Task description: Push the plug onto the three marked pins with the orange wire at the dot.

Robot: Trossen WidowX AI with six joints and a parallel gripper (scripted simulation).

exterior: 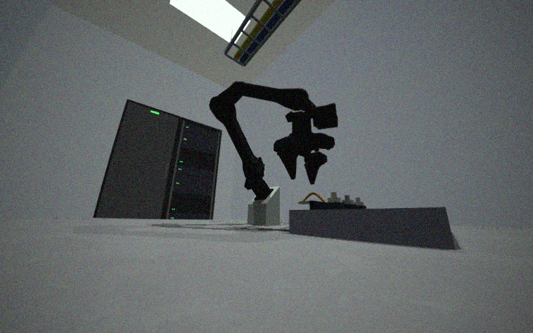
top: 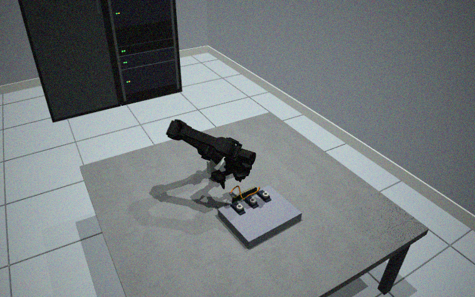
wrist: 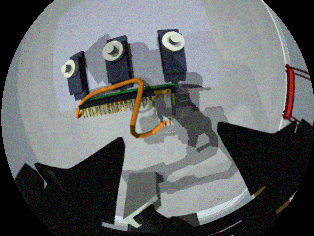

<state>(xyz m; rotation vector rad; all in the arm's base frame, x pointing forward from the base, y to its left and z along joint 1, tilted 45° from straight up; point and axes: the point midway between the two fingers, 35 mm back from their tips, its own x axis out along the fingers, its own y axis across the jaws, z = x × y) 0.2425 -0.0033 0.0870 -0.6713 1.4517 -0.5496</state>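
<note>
Right now my gripper tip is 3 cm short of the pin header strip, 6 cm to the right of it and 6 cm above it. From my gripper tip the other things lie so: grey printed holder 18 cm ahead, 6 cm to the left, 10 cm below.
</note>
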